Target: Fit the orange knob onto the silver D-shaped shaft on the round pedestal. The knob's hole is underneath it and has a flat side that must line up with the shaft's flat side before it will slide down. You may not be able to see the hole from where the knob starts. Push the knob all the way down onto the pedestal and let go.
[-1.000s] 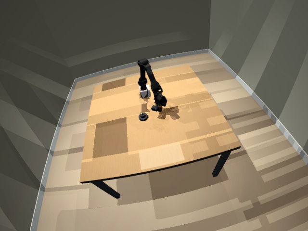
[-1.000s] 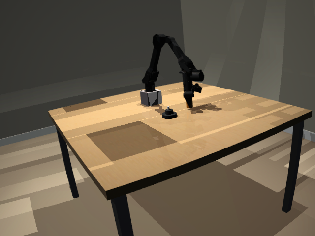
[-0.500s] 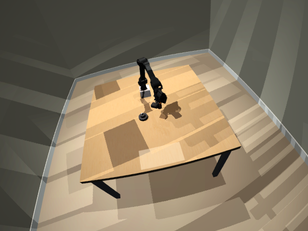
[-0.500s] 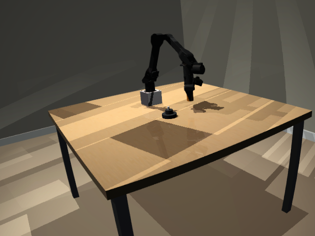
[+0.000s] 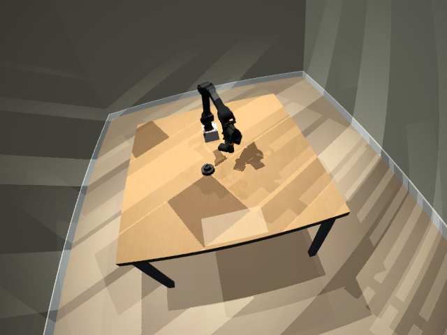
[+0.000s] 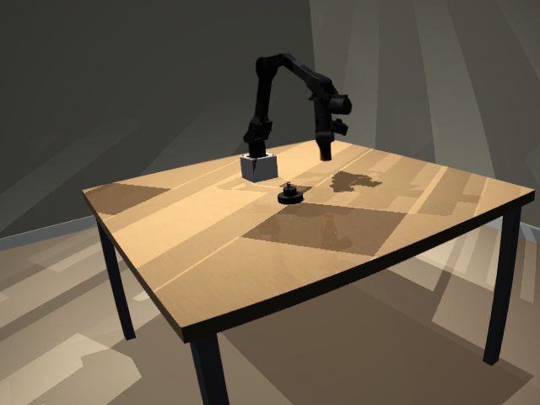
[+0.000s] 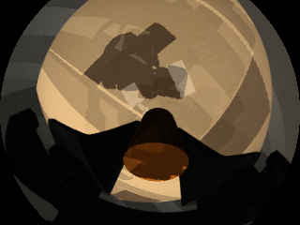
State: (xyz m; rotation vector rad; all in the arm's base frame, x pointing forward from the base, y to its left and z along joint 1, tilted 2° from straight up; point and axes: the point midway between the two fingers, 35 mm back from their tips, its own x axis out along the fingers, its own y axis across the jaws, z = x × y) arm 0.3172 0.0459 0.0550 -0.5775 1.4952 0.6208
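Now: gripper tip 17 cm to the left of the round pedestal, 8 cm above it and 1 cm past it. From my gripper tip the other things lie so: orange knob (3 cm above).
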